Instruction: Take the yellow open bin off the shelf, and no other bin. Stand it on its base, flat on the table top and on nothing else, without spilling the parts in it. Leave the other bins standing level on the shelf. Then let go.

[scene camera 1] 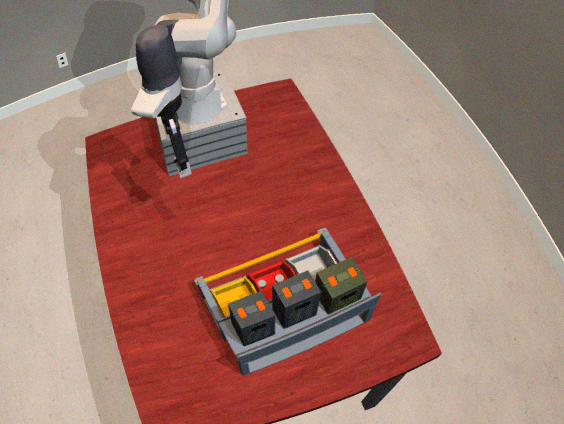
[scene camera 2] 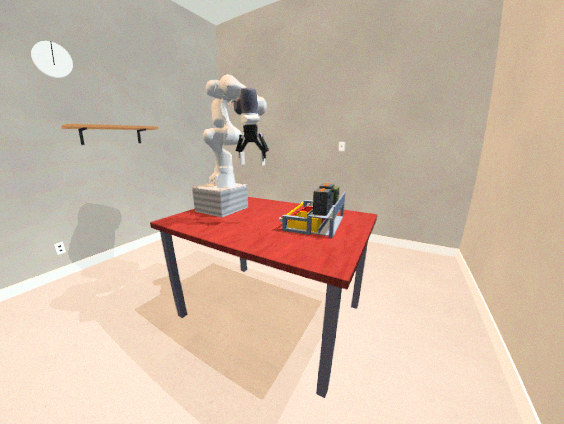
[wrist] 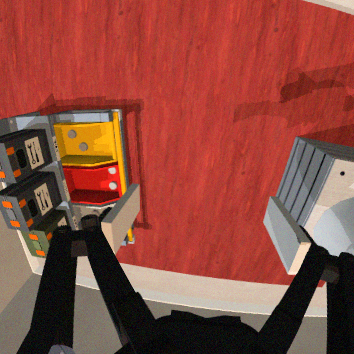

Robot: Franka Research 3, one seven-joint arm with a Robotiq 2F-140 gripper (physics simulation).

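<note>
The yellow open bin [scene camera 1: 234, 296] [scene camera 2: 297, 224] [wrist: 101, 137] stands at the end of the front row on the grey shelf [scene camera 1: 300, 336] [scene camera 2: 309, 224]. Two round grey parts show inside it in the wrist view. A red open bin [scene camera 1: 271, 281] [wrist: 92, 178] with round parts stands right beside it, then a pale grey open bin [scene camera 1: 312, 262] [wrist: 89, 212], partly hidden by a finger in the wrist view. My gripper [scene camera 1: 184, 169] [scene camera 2: 253, 160] [wrist: 202, 203] is open and empty, pointing down high above the table, between the robot's base and the shelf, well apart from the bins.
Two dark boxes [scene camera 1: 252, 326] [scene camera 1: 298, 306] [wrist: 40, 154] [wrist: 44, 201] and an olive box [scene camera 1: 343, 291] [wrist: 42, 235] stand behind the bins. A yellow rail [scene camera 1: 265, 256] [wrist: 118, 145] runs along the shelf's bin side. The slatted robot pedestal [scene camera 1: 212, 142] [scene camera 2: 220, 201] stands on the red table [scene camera 1: 260, 200] [scene camera 2: 250, 240] [wrist: 200, 100].
</note>
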